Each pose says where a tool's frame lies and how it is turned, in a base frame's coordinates. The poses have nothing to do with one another.
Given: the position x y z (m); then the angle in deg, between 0 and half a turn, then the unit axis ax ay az.
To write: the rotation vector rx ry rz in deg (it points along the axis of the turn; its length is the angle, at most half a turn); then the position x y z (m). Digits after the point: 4 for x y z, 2 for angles.
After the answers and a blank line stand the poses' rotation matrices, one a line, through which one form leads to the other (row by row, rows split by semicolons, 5 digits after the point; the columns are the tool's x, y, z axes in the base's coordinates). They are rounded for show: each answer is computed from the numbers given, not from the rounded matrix.
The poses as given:
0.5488 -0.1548 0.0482 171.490 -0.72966 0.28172 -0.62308
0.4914 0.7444 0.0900 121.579 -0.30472 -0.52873 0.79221
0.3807 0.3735 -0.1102 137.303 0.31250 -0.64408 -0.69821
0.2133 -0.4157 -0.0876 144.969 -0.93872 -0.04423 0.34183
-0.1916 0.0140 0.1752 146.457 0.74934 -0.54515 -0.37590
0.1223 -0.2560 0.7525 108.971 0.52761 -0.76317 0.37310
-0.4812 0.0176 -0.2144 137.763 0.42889 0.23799 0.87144
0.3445 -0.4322 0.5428 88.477 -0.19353 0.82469 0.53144
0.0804 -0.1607 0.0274 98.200 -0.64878 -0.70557 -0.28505
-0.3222 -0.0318 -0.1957 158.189 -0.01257 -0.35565 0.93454
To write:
-125.13 48.31 -106.85 0.5488 -0.1548 0.0482
-37.05 -64.28 96.32 0.4914 0.7444 0.0900
42.91 -88.43 -95.87 0.3807 0.3735 -0.1102
-136.09 -6.41 49.55 0.2133 -0.4157 -0.0876
109.75 -79.84 -55.05 -0.1916 0.0140 0.1752
57.49 -83.16 40.66 0.1223 -0.2560 0.7525
59.09 32.79 120.05 -0.4812 0.0176 -0.2144
-17.12 72.97 47.02 0.3445 -0.4322 0.5428
-63.71 -69.29 -27.99 0.0804 -0.1607 0.0274
-1.99 -56.26 147.83 -0.3222 -0.0318 -0.1957

0.06996 -0.31665 0.94596; -0.50106 -0.83113 -0.24116; 0.86258 -0.45711 -0.21681
-0.38219 -0.42941 -0.81825; 0.92038 -0.09773 -0.37861; 0.08262 -0.89781 0.43257
-0.56552 0.12427 -0.81532; -0.82268 -0.01522 0.56830; 0.05821 0.99213 0.11084
0.78391 -0.12070 -0.60902; 0.27173 -0.81528 0.51134; -0.55825 -0.56634 -0.60631
0.19604 -0.54127 -0.81768; -0.95669 -0.28858 -0.03834; -0.21522 0.78978 -0.57440
0.04378 -0.88639 -0.46087; -0.18072 0.44668 -0.87625; 0.98256 0.12165 -0.14063
-0.42023 -0.40814 0.81045; 0.76343 -0.64180 0.07264; 0.49049 0.64925 0.58129
0.06304 -0.68661 0.72428; 0.37589 0.68862 0.62009; -0.92452 0.23316 0.30150
0.33832 0.80519 -0.48704; 0.24091 0.42621 0.87196; 0.90967 -0.41234 -0.04979
-0.92811 -0.33860 -0.15479; 0.35584 -0.68450 -0.63627; 0.10949 -0.64561 0.75578

